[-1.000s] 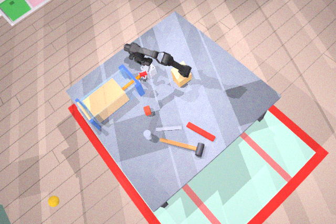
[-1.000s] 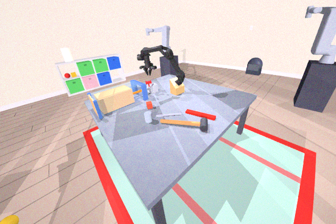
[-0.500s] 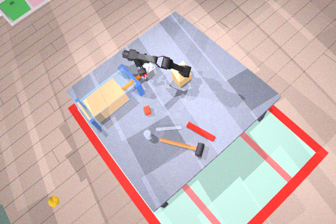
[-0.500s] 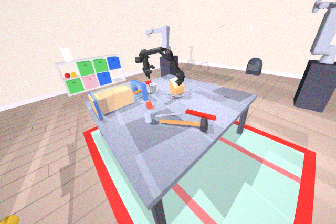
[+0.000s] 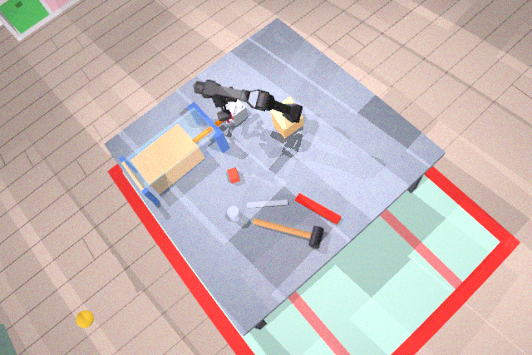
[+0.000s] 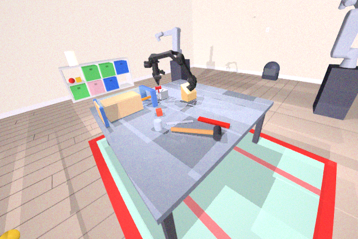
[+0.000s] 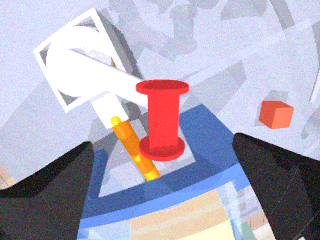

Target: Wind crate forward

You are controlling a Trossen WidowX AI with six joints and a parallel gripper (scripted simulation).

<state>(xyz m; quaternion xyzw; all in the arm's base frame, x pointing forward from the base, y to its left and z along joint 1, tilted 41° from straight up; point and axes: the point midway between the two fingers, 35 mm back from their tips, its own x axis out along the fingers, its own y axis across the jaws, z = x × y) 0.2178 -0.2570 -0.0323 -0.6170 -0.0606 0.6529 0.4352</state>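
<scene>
Now: the red knob 60 mm below my gripper tip. From my gripper tip the other things lie so: white bar (430 mm to the left, 190 mm below, 170 mm ahead); white crank handle (80 mm below, 30 mm behind, 20 mm to the right); white winch (160 mm below, 100 mm behind, 60 mm to the right).
</scene>
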